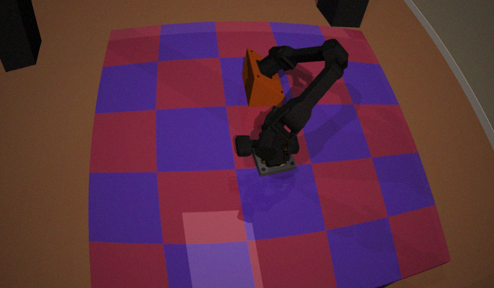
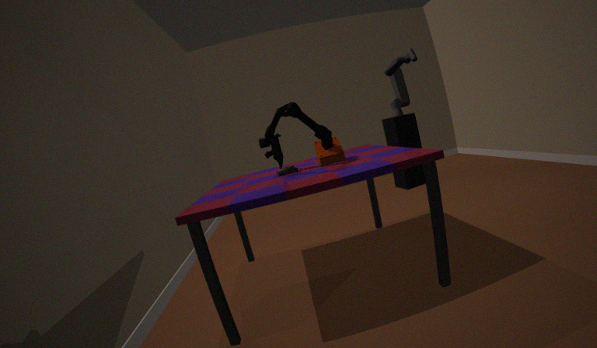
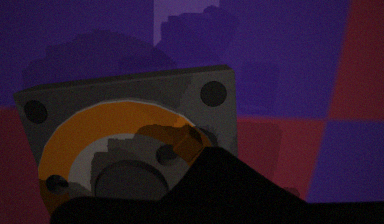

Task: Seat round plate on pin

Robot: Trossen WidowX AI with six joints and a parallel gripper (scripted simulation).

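The round plate is 30 mm to the left of my gripper tip and 10 mm behind it.
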